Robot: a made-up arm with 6 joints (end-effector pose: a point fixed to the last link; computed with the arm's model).
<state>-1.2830 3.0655 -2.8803 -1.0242 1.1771 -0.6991</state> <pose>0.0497 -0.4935 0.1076 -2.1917 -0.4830 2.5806</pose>
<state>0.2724 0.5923 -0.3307 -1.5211 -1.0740 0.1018</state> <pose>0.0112 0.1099 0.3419 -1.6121 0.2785 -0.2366</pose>
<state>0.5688 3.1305 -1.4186 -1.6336 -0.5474 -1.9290</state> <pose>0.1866 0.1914 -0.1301 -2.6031 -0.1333 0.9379</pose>
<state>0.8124 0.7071 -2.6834 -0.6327 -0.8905 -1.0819</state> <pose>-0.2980 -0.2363 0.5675 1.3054 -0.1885 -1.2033</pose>
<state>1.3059 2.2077 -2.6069 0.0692 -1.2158 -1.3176</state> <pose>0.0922 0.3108 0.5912 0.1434 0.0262 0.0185</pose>
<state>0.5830 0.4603 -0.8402 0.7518 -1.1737 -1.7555</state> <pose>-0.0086 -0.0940 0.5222 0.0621 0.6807 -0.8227</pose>
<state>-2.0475 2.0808 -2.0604 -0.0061 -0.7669 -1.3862</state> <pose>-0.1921 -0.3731 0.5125 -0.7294 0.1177 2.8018</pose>
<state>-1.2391 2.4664 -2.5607 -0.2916 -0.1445 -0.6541</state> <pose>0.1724 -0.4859 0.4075 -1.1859 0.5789 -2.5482</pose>
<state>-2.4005 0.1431 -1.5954 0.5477 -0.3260 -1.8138</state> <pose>0.2037 0.2128 0.5538 0.2872 0.0869 2.6265</pose>
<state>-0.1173 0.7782 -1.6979 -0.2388 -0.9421 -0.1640</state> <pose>-0.1154 0.0362 0.6663 -0.0686 -0.4047 -0.4450</pose>
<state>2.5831 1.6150 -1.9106 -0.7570 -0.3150 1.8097</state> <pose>-0.2713 0.1402 0.5959 0.8645 0.5174 -2.2680</pose>
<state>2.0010 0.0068 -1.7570 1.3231 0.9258 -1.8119</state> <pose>0.0520 -0.3311 0.4693 -0.7997 -0.4366 1.5716</pose>
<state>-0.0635 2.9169 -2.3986 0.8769 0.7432 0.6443</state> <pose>0.4968 0.0295 0.0654 2.3972 -0.3084 2.0062</pose>
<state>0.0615 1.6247 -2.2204 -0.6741 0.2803 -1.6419</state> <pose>0.2856 -0.0027 0.6253 -1.0239 -0.5666 -2.0185</pose>
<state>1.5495 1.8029 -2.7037 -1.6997 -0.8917 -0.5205</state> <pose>-0.0853 0.2348 0.6497 -0.2669 -1.0626 -0.2256</pose>
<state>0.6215 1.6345 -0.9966 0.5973 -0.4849 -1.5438</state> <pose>0.2849 0.1663 0.3482 -1.7270 0.5265 -1.2960</pose>
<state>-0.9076 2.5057 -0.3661 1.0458 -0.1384 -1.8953</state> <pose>0.0605 -0.1000 0.0373 2.8941 -0.3528 -3.1262</pose>
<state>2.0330 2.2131 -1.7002 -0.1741 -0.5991 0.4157</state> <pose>-0.2217 0.4193 0.3332 0.9859 1.2677 3.1394</pose>
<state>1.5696 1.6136 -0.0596 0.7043 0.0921 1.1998</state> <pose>-0.0069 0.0859 0.1503 3.1290 -0.0673 2.8106</pose>
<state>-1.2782 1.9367 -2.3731 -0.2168 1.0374 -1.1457</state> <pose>0.0884 -0.3687 0.4680 -2.0742 0.1863 3.1206</pose>
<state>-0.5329 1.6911 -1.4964 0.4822 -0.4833 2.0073</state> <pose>0.2962 -0.2040 0.4756 1.0571 -0.8767 1.2181</pose>
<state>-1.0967 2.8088 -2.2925 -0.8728 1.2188 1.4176</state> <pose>0.1260 -0.4301 0.0952 -2.7409 0.7204 1.1316</pose>
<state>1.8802 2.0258 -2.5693 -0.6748 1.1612 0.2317</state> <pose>-0.0496 0.3757 0.4864 -2.4089 1.0903 -1.1250</pose>
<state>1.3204 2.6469 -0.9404 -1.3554 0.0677 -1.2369</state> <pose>0.0691 0.2386 -0.0207 3.0523 0.0192 0.7718</pose>
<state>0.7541 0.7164 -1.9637 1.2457 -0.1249 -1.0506</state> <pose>-0.0816 -0.0955 0.6809 0.1538 0.1700 0.9483</pose>
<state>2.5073 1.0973 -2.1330 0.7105 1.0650 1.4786</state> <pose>-0.0971 -0.0116 0.6251 1.4178 -0.1953 -1.5601</pose>
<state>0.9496 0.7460 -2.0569 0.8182 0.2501 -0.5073</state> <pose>-0.0836 -0.0803 0.6816 -0.0692 0.3828 1.2631</pose>
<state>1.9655 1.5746 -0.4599 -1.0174 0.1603 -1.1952</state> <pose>-0.0607 0.1874 0.1966 -2.8324 -0.3692 0.9407</pose>
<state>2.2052 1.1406 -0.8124 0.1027 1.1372 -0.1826</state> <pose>-0.0838 0.0954 0.2974 3.0767 0.2056 -0.7947</pose>
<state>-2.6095 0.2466 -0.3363 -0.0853 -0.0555 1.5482</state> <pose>-0.0381 -0.0231 0.3596 1.3373 0.1060 -1.0590</pose>
